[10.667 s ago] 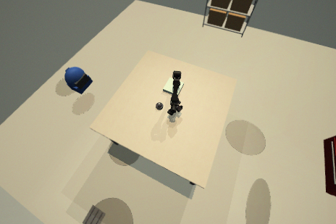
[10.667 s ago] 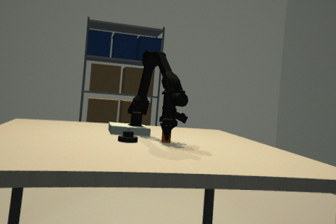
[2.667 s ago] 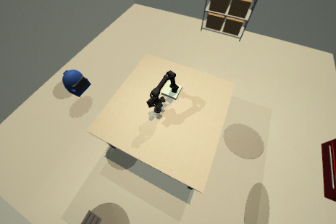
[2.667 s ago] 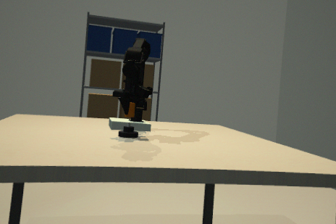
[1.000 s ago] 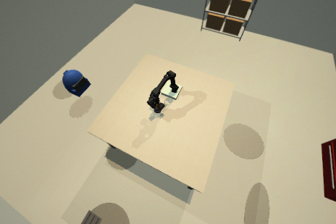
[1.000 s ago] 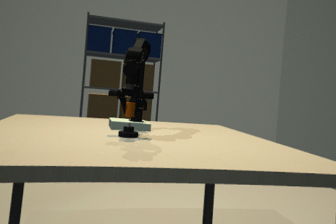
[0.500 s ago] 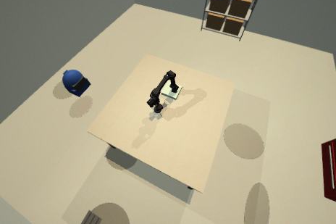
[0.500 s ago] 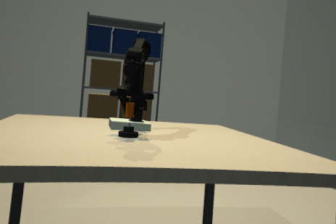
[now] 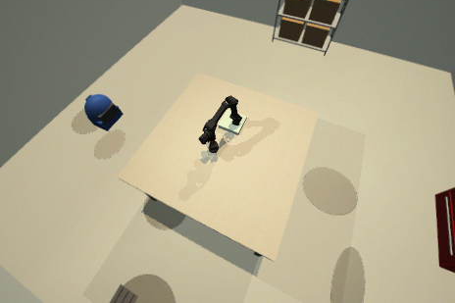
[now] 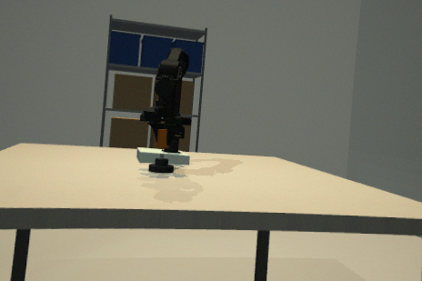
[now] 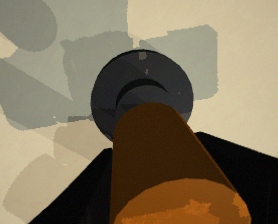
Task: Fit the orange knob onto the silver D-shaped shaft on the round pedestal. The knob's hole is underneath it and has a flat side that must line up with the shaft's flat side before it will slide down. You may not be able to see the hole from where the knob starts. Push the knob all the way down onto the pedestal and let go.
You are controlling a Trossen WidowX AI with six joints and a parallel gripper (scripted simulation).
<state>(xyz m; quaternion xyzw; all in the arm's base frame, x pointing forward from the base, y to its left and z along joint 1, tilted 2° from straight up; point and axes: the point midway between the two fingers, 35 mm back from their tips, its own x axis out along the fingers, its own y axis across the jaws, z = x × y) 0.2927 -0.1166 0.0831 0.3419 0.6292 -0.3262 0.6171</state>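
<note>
My gripper tip is now 6 cm above the round pedestal. Round my gripper tip: orange knob (3 cm above).
</note>
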